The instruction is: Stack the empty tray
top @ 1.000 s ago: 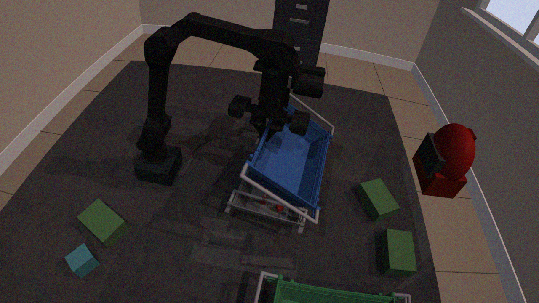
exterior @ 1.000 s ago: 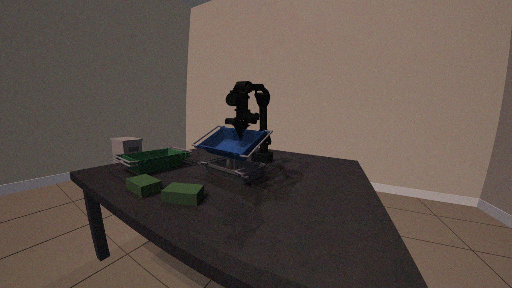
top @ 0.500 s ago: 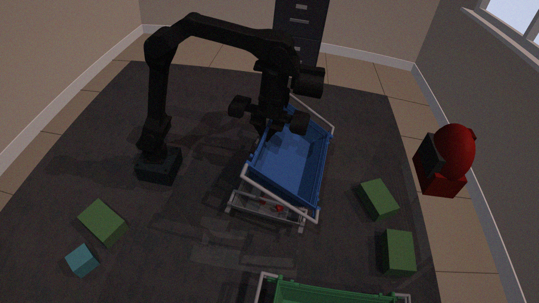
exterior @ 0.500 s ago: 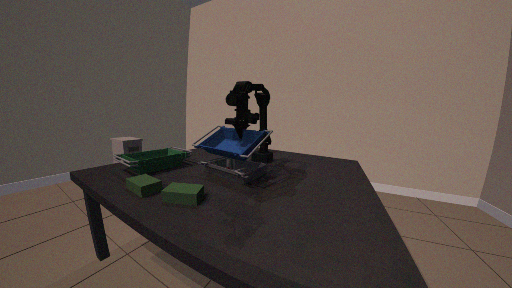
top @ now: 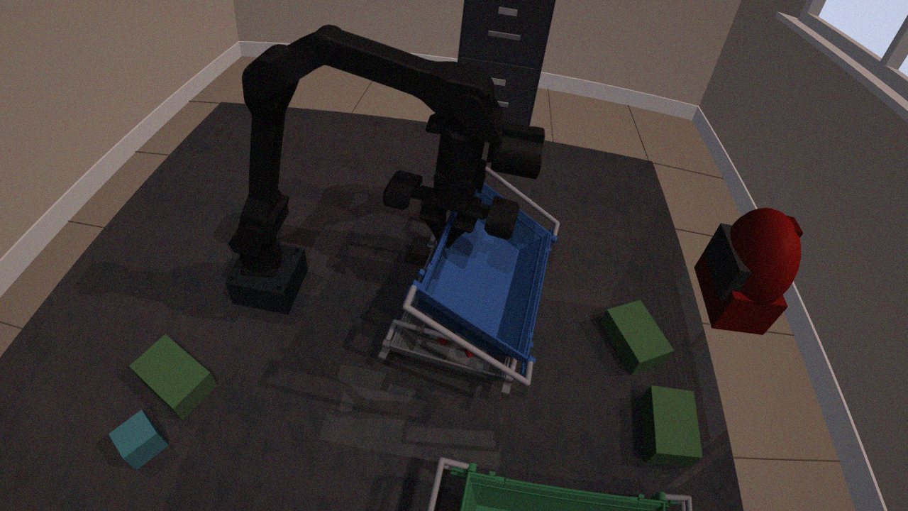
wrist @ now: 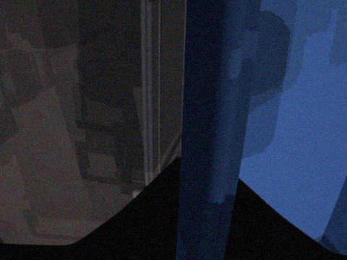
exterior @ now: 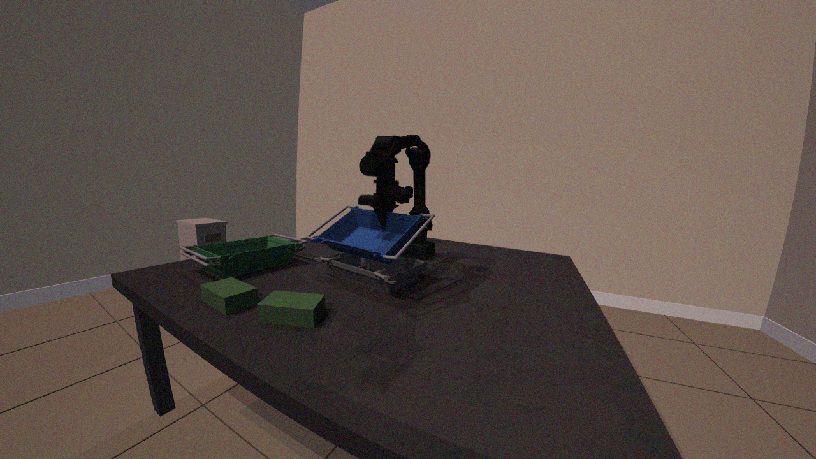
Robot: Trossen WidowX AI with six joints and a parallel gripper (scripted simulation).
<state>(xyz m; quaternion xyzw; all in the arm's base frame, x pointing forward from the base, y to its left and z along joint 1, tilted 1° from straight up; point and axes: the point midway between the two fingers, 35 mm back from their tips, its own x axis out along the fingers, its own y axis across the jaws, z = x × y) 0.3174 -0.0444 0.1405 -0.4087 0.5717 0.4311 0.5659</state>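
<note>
Right now the blue tray is 80 mm ahead of my gripper tip, 20 mm to the right of it and 10 mm below it. Round my gripper tip: teal cube (450 mm behind, 290 mm to the right, 140 mm below).
</note>
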